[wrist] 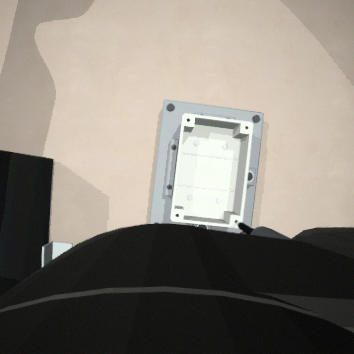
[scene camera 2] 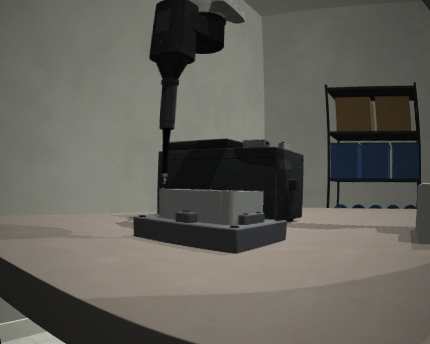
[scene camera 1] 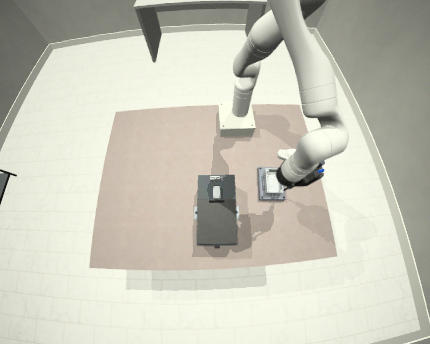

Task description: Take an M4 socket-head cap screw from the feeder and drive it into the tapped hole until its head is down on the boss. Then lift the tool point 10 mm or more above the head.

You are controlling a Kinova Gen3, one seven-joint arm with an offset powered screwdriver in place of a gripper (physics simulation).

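The white open-topped housing [scene camera 1: 273,183] [scene camera 2: 195,202] [wrist: 207,170] sits on a grey fixture plate [scene camera 2: 185,235] [wrist: 161,205]. Holes show in its corner bosses; the tapped hole at its lower right corner [wrist: 236,221] is beside the bit. My screwdriver [scene camera 2: 164,174] [wrist: 241,226] points down over the housing's left corner in scene camera 2. A small light screw [scene camera 2: 164,179] is on the bit's tip, upright, its head above the housing's rim. Its lower end is at about rim level; whether it touches the hole is too small to tell. The dark feeder [scene camera 1: 216,222] [scene camera 2: 225,172] [wrist: 25,200] stands apart from the housing.
Clamp blocks [scene camera 2: 186,216] [scene camera 2: 251,218] stand beside the housing on the plate. The arm's base [scene camera 1: 237,131] is behind the feeder in scene camera 1. A shelf rack [scene camera 2: 372,135] with boxes stands in the background. The driver body hides the lower part of the wrist view.
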